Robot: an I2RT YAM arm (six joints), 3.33 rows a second.
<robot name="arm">
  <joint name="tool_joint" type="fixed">
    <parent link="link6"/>
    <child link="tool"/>
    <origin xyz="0 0 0" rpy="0 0 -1.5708"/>
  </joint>
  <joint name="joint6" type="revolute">
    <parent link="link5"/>
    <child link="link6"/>
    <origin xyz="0 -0.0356 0.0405" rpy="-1.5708 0 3.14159"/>
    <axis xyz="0 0 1"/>
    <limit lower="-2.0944" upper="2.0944"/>
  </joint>
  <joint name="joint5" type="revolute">
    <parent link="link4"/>
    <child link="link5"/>
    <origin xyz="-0.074 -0.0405 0.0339" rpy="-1.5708 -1.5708 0"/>
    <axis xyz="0 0 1"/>
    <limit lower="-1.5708" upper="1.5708"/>
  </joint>
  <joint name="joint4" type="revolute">
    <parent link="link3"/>
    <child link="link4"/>
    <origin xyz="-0.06 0.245 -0.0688" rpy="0 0 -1.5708"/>
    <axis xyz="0 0 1"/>
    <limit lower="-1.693" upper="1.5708"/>
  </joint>
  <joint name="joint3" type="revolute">
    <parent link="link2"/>
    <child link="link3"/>
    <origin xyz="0 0.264 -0.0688" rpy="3.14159 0 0"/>
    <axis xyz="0 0 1"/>
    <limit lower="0" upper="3.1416"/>
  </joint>
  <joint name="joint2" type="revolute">
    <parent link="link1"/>
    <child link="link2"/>
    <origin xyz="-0.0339 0.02 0.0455" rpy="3.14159 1.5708 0"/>
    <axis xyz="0 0 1"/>
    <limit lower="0" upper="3.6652"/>
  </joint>
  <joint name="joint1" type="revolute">
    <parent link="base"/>
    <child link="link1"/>
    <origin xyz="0 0 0.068" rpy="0 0 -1.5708"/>
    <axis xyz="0 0 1"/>
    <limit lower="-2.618" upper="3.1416"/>
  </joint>
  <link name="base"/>
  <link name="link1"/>
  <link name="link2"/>
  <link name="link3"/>
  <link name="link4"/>
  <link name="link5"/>
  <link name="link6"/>
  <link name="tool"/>
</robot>
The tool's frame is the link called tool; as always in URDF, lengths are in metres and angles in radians.
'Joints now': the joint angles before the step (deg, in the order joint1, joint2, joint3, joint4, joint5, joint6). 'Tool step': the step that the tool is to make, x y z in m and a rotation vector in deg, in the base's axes. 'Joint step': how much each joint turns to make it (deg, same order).
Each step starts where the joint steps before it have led.
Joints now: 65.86 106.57 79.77 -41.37 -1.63 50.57
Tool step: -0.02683 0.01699 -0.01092 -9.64 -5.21 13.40
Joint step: 5.14 4.24 4.11 -6.74 5.35 -10.49
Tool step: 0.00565 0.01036 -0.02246 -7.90 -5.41 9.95
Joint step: 0.19 5.42 2.84 -1.91 5.36 -11.27
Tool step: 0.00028 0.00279 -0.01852 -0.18 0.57 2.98
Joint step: 0.00 1.76 -1.75 3.59 -1.02 -2.87
